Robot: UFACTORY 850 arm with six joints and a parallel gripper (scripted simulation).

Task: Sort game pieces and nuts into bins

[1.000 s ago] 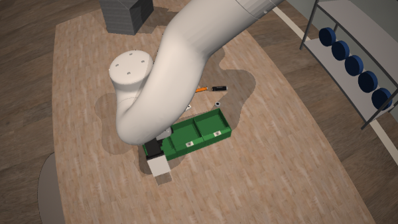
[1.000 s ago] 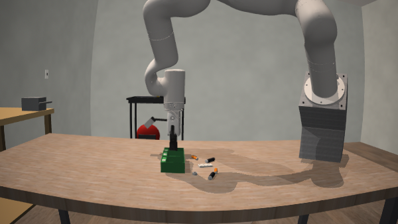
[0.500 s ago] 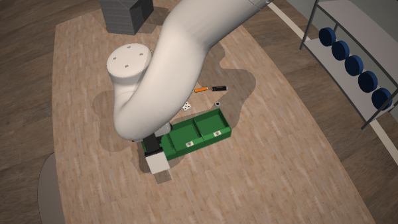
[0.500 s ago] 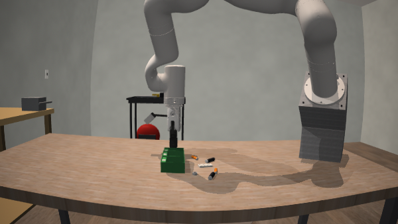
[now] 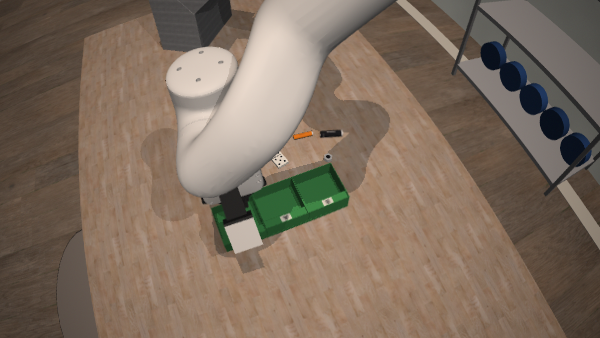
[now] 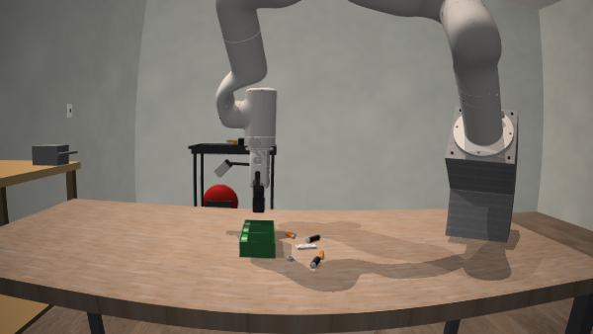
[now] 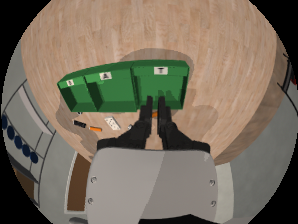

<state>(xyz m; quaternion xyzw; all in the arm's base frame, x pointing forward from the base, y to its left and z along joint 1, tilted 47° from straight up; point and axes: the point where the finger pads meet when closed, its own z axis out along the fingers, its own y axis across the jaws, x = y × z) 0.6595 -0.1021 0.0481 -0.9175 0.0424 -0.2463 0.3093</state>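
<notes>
The green three-compartment bin row is 7 cm to the left of my hand, 7 cm below it and 1 cm behind it. The rest, counted from my hand: orange battery: 9 cm behind, 8 cm below; then grey nut: 20 cm to the left, 11 cm behind, 8 cm below; then white domino: 14 cm behind, 10 cm to the left, 8 cm below.
</notes>
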